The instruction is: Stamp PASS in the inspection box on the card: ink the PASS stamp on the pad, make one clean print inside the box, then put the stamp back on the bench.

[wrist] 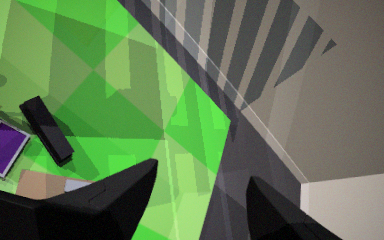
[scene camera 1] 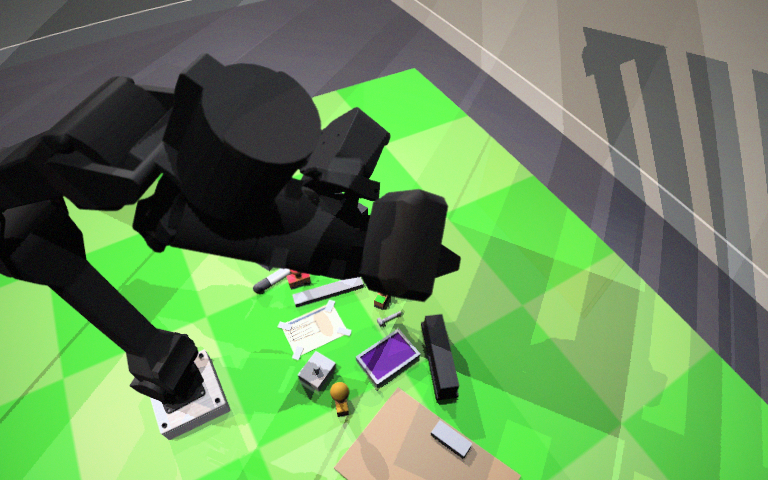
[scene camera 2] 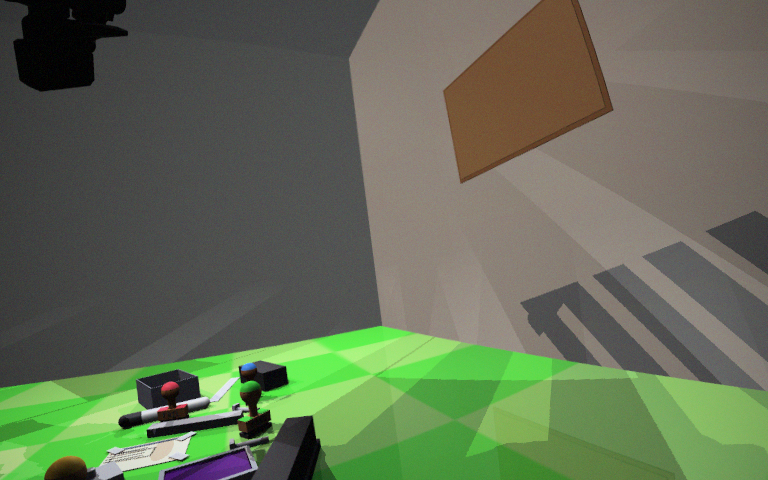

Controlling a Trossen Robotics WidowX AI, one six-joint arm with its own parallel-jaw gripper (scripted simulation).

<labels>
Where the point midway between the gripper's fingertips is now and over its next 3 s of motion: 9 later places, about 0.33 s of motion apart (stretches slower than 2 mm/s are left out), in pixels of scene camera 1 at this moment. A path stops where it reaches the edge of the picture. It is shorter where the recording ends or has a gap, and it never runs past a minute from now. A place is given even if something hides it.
My gripper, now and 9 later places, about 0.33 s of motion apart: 439,261; 455,260; 421,261; 390,266; 385,269; 385,274; 385,278; 384,284; 383,289; 383,292
</labels>
